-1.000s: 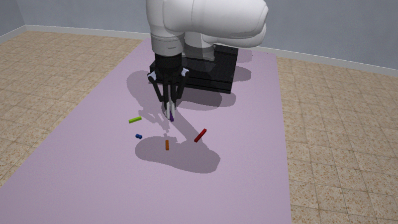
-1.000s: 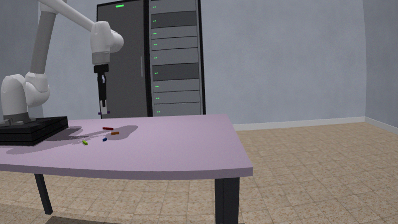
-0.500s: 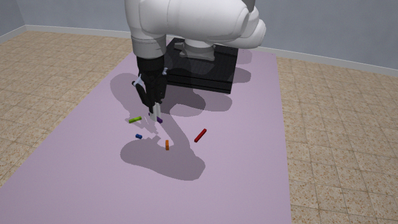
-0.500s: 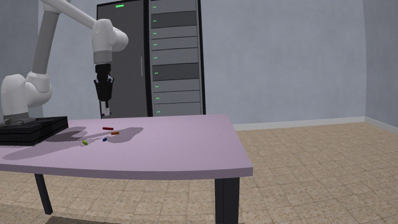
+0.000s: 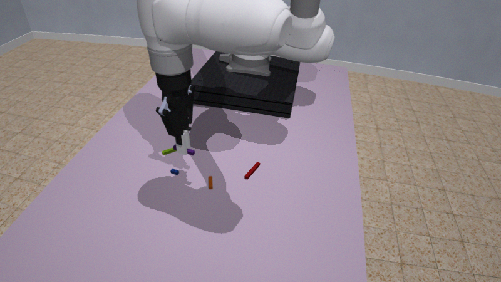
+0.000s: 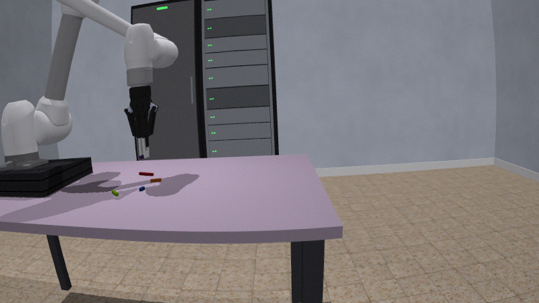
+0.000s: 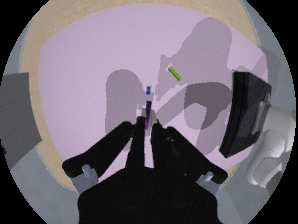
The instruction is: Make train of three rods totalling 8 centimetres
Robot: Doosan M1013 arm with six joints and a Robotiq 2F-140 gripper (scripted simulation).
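Right now the purple rod is 3 cm below my hand. Round my hand: orange rod 2 cm ahead, 7 cm to the left, 13 cm below; then lime rod 10 cm behind, 8 cm to the right, 13 cm below; then red rod 5 cm behind, 18 cm to the left, 13 cm below.
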